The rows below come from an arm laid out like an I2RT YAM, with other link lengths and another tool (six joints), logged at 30 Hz.
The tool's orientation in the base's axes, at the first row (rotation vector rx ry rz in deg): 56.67 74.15 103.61
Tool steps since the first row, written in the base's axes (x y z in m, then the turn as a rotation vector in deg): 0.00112 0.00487 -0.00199 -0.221 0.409 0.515; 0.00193 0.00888 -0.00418 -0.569 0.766 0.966; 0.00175 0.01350 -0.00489 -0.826 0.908 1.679; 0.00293 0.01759 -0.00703 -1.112 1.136 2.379; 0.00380 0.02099 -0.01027 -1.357 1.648 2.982; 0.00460 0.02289 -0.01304 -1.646 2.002 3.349; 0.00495 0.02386 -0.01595 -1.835 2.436 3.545; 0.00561 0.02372 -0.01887 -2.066 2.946 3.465; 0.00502 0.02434 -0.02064 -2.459 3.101 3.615; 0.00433 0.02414 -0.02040 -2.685 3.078 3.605; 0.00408 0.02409 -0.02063 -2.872 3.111 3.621
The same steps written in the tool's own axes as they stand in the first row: 0.00331 -0.00330 0.00266 0.552 0.410 0.092; 0.00599 -0.00654 0.00464 1.108 0.785 0.036; 0.00993 -0.00841 0.00632 1.483 1.458 0.022; 0.01251 -0.01166 0.00866 1.944 2.099 0.018; 0.01443 -0.01575 0.01021 2.613 2.569 0.152; 0.01518 -0.01899 0.01114 3.122 2.858 0.128; 0.01532 -0.02207 0.01125 3.622 2.952 0.191; 0.01434 -0.02490 0.01115 4.156 2.765 0.192; 0.01483 -0.02670 0.01052 4.502 2.908 -0.055; 0.01502 -0.02635 0.00988 4.586 2.928 -0.265; 0.01506 -0.02653 0.00959 4.706 2.954 -0.411
